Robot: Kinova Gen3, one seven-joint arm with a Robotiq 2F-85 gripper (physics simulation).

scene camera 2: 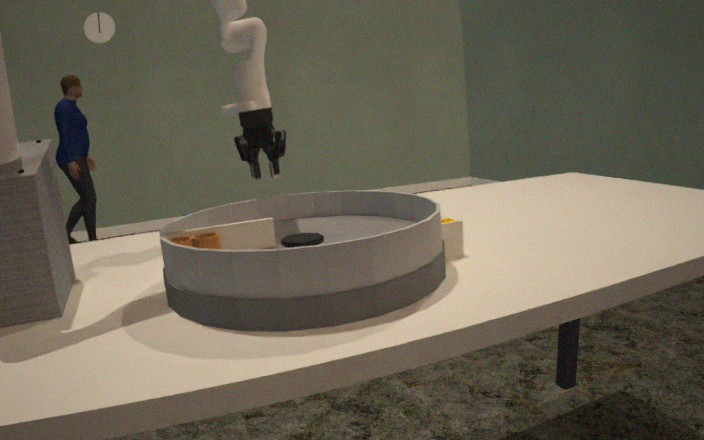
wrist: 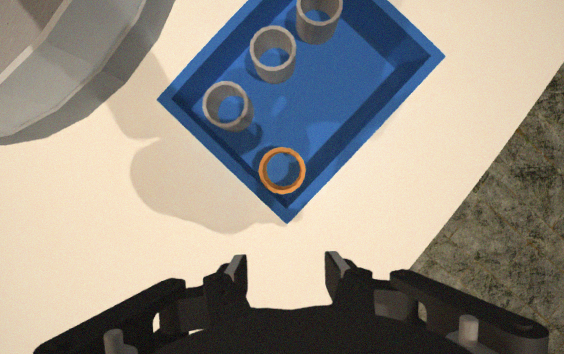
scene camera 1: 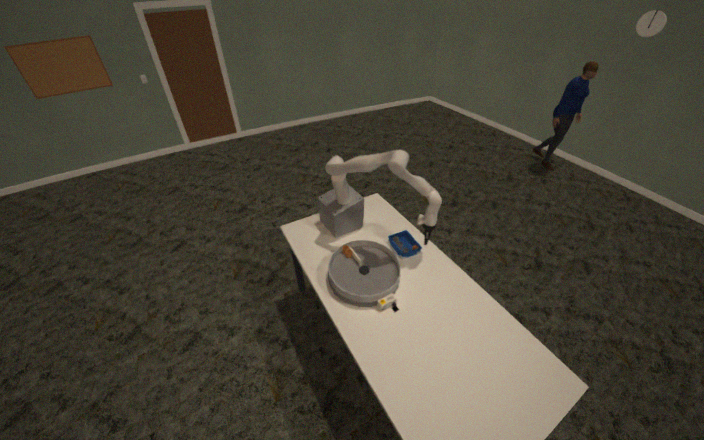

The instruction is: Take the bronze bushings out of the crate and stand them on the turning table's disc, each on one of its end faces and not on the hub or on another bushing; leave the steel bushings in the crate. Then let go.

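Places are measured from the arm's base along level axes (x left, y ahead, z down), in metres.
Where they show: gripper, fingertip midpoint: point(scene camera 2: 266, 177) point(wrist: 286, 269) point(scene camera 1: 426, 241); arm's base, origin of the base link: point(scene camera 1: 344, 199).
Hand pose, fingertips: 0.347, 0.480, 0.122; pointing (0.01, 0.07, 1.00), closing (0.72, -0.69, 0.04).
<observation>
Things, the pixels of their top centre, and the offset from my fingertips, as dx, dy, dz. "spot": a spot on its surface instead.
- bronze bushing, middle of its top: point(wrist: 282, 170) -0.041, -0.039, +0.066
- turning table's disc, middle of its top: point(scene camera 2: 302, 237) point(scene camera 1: 364, 269) -0.436, -0.013, +0.048
- cream divider, surface spot: point(scene camera 2: 246, 233) point(scene camera 1: 356, 258) spot: -0.445, -0.098, +0.028
- dark hub, middle of its top: point(scene camera 2: 302, 237) point(scene camera 1: 364, 269) -0.436, -0.013, +0.048
- small cream box with a yellow button, surface spot: point(scene camera 2: 452, 241) spot: -0.471, +0.222, +0.082
My gripper point(scene camera 1: 426, 242) point(scene camera 2: 266, 176) point(wrist: 286, 269) is partly open and empty, pointing down above the table beside the blue crate point(scene camera 1: 390, 240) point(wrist: 222, 153). In the wrist view one bronze bushing point(wrist: 283, 190) stands upright in the crate's near corner, ahead of the fingers. Three steel bushings point(wrist: 242, 122) point(wrist: 274, 75) point(wrist: 317, 34) stand in a row along the crate's left side. Two bronze bushings point(scene camera 2: 207, 240) point(scene camera 2: 181, 240) stand close together on the turning table's disc point(scene camera 1: 358, 286) point(scene camera 2: 358, 224), beside the cream divider point(scene camera 1: 356, 256) point(scene camera 2: 246, 233); the rim hides their lower parts. The dark hub point(scene camera 1: 363, 269) point(scene camera 2: 302, 239) carries nothing.
A raised wall point(scene camera 2: 311, 272) rings the disc. A small cream box with a yellow button point(scene camera 1: 384, 301) point(scene camera 2: 452, 241) stands against the turning table. The arm's grey pedestal point(scene camera 1: 341, 213) point(scene camera 2: 28, 249) is at the table's end. A person point(scene camera 1: 571, 98) point(scene camera 2: 72, 134) is on the floor beyond the table.
</observation>
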